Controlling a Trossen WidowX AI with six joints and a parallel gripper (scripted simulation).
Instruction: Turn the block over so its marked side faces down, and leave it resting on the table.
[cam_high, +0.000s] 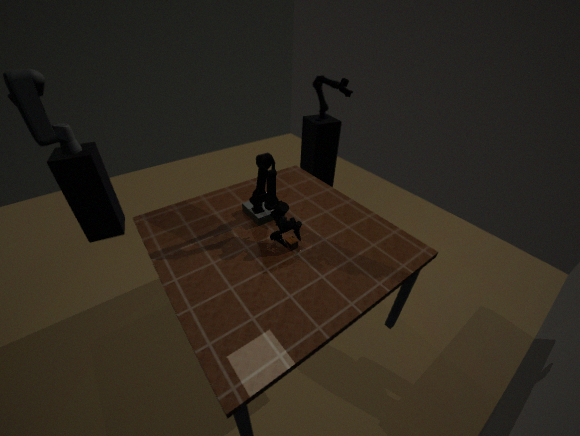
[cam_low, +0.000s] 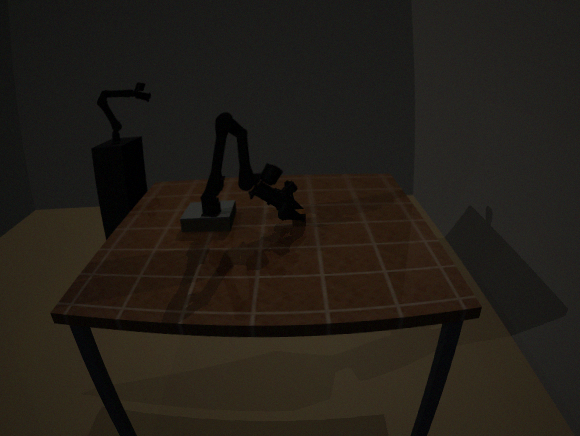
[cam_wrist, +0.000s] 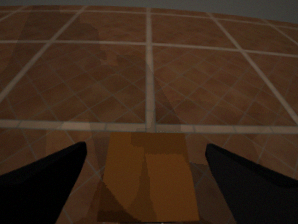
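My gripper tip is now 3 cm past the block, 1 cm to the left of it and 1 cm above it.
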